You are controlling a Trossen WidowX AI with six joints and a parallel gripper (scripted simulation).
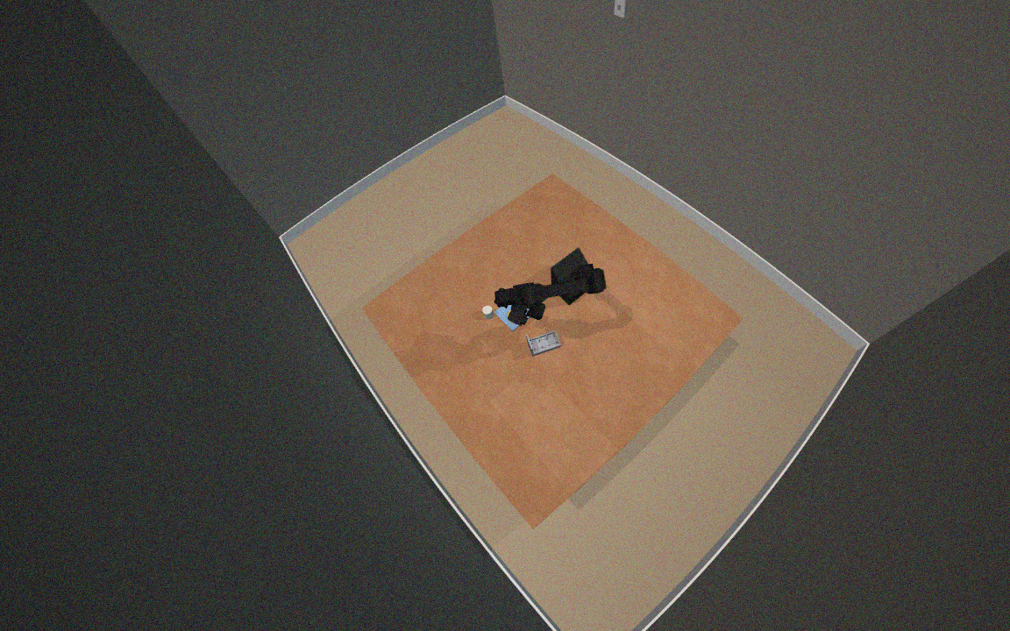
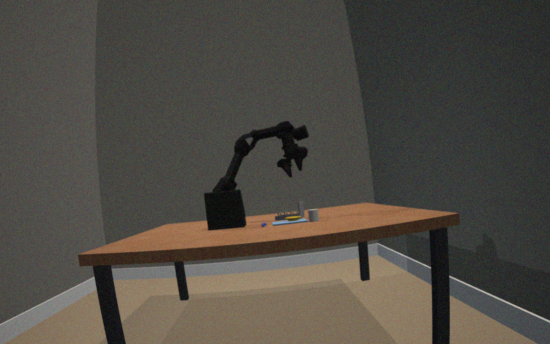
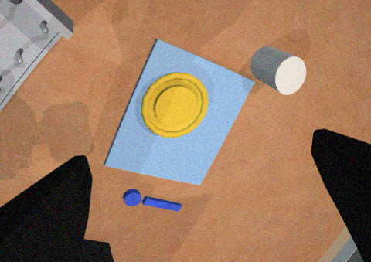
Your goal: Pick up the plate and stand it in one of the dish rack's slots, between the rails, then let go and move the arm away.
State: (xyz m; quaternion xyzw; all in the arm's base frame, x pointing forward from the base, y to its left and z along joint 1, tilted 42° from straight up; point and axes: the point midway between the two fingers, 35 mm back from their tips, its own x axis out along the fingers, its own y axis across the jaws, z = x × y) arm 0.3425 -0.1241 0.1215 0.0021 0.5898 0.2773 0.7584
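The yellow plate lies 50 mm behind my gripper tip, 80 mm to the right of it and 200 mm below it. The rest, counted from my gripper tip: white cup 30 mm ahead, 180 mm to the right, 190 mm below; blue object 180 mm behind, 100 mm to the right, 210 mm below; grey dish rack 40 mm behind, 110 mm to the left, 190 mm below.
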